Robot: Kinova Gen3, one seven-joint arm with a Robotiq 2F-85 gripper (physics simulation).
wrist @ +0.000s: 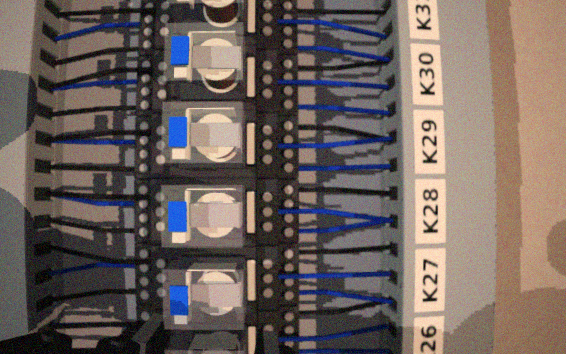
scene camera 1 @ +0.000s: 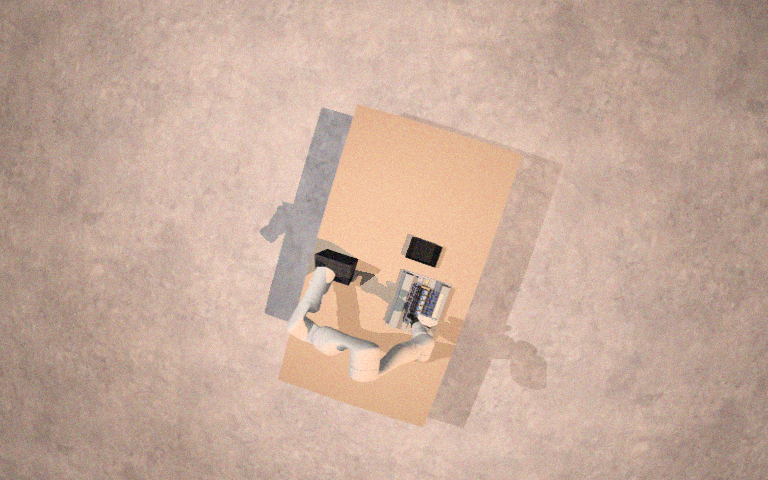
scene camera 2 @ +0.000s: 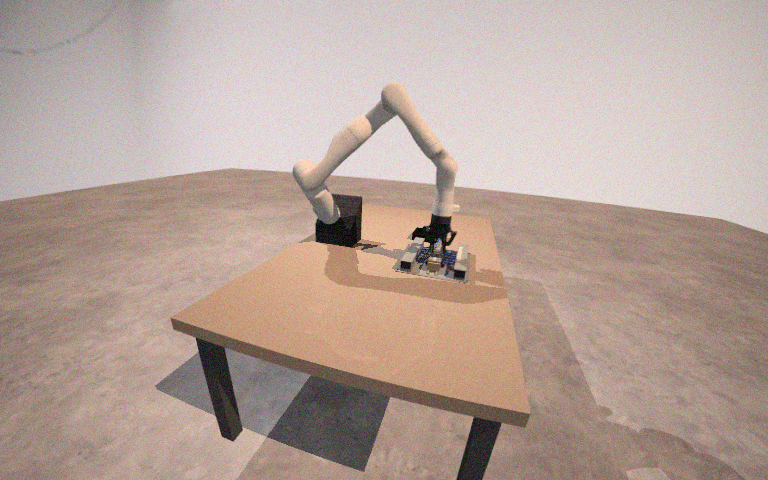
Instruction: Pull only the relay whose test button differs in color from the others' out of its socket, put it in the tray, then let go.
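Where they show: gripper, fingertip midpoint: [wrist: 211,347] [scene camera 1: 416,316] [scene camera 2: 436,253]; arm's base, origin of the base link: [scene camera 1: 326,272] [scene camera 2: 330,215].
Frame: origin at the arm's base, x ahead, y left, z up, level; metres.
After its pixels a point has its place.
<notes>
The K26 relay [wrist: 216,342] @[z -0.065, x 0.500, y -0.099 m] shows its clear top at the bottom edge of the wrist view, in its socket row; its test button is out of that view. My gripper [scene camera 1: 412,318] @[z -0.073, x 0.497, y -0.103 m] [scene camera 2: 436,251] @[z -0.073, x 0.497, y -0.103 m] [wrist: 213,346] @[z -0.073, x 0.497, y -0.103 m] is down at the near end of the row, its fingers shut on the K26 relay from both sides. The relays at K27 [wrist: 217,295] @[z -0.056, x 0.502, y -0.079 m], K28 [wrist: 216,215] @[z -0.056, x 0.503, y -0.052 m], K29 [wrist: 216,134] @[z -0.056, x 0.503, y -0.025 m] and K30 [wrist: 216,56] @[z -0.056, x 0.504, y 0.003 m] have blue test buttons and sit in their sockets. The black tray [scene camera 1: 421,262] @[z -0.093, x 0.440, y 0.171 m] lies beyond the panel; the gripper largely hides it in scene camera 2.
Grey wire ducts [scene camera 2: 463,261] @[z -0.081, x 0.603, y -0.125 m] [wrist: 465,200] @[z -0.081, x 0.602, y -0.051 m] run along both sides of the relay row. Black and blue wires [wrist: 345,275] @[z -0.102, x 0.554, y -0.083 m] run from the sockets to the ducts. A tall black box [scene camera 1: 335,266] @[z 0.057, x 0.046, y 0.056 m] [scene camera 2: 345,220] @[z -0.011, x 0.079, y -0.013 m] stands beside the arm's base at the table's left edge.
</notes>
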